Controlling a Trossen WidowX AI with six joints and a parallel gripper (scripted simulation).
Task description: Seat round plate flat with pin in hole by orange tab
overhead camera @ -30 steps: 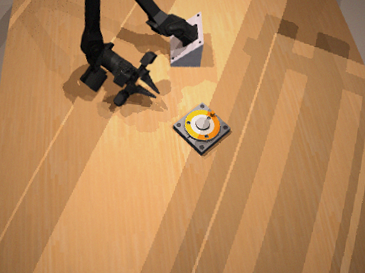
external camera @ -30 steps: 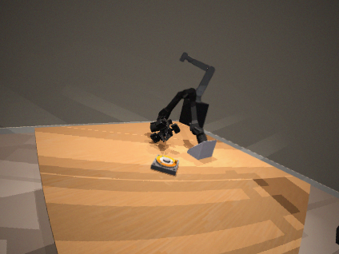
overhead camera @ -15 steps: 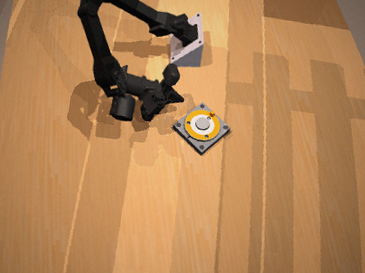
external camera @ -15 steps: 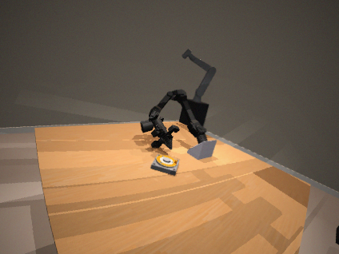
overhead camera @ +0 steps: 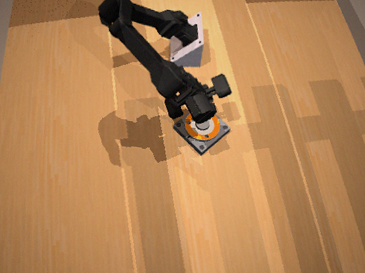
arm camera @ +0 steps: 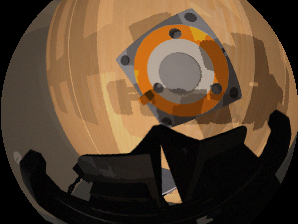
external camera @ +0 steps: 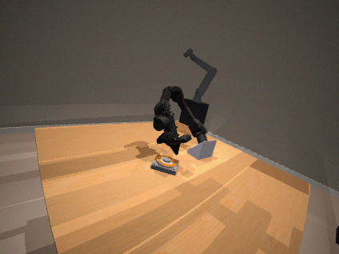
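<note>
The square base lies 5 cm ahead of my gripper tip, 4 cm below it and 1 cm to the right of it.
</note>
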